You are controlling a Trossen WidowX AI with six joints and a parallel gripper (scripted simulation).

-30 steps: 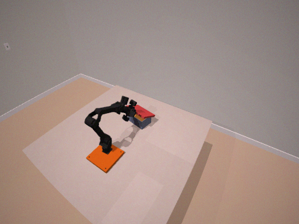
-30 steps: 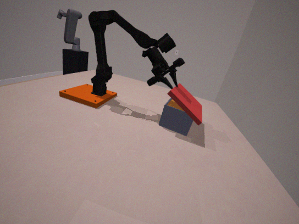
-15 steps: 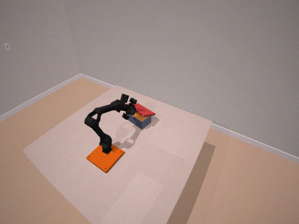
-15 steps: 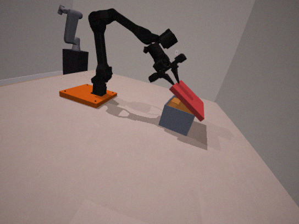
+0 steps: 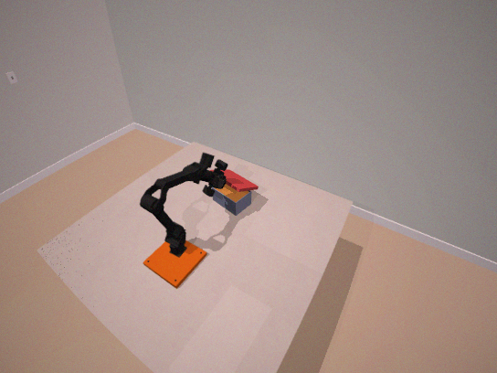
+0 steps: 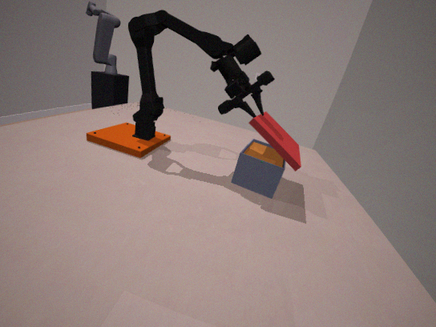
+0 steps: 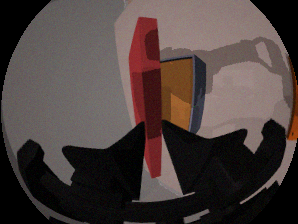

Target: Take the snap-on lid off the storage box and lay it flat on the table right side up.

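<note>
My gripper tip is 7 cm short of the red lid, 3 cm above it and 2 cm to the left of it. The rest, counted from my gripper tip: storage box 15 cm below, 5 cm ahead, 1 cm to the right.
</note>
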